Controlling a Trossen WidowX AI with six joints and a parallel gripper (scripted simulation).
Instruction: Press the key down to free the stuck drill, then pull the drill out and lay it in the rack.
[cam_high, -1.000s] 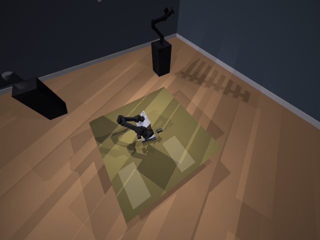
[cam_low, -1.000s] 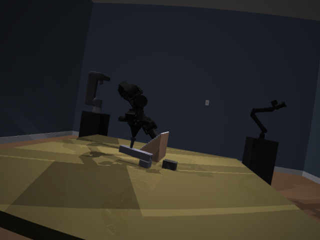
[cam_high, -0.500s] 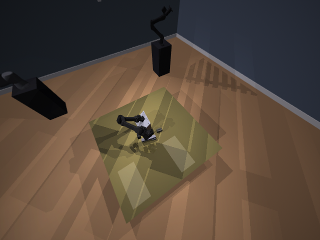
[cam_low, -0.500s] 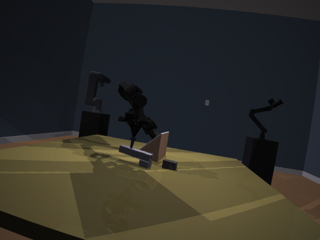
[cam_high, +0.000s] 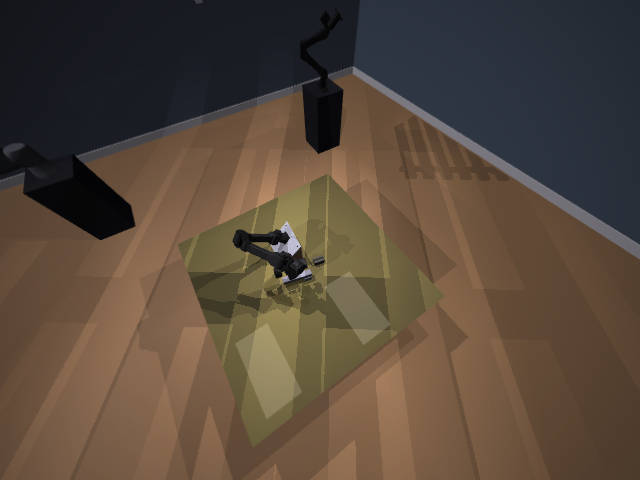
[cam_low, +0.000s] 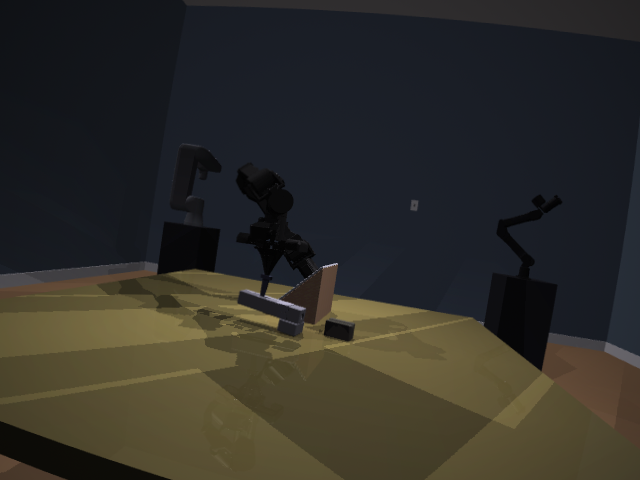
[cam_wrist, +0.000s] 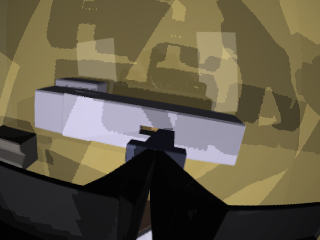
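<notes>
The dark key lies 3 cm below my gripper tip. The rest, counted from my gripper tip: dark block: 4 cm behind, 20 cm to the left, 12 cm below; then drill: 5 cm to the left, 8 cm below; then grey block-shaped holder: 3 cm to the left, 9 cm below.
</notes>
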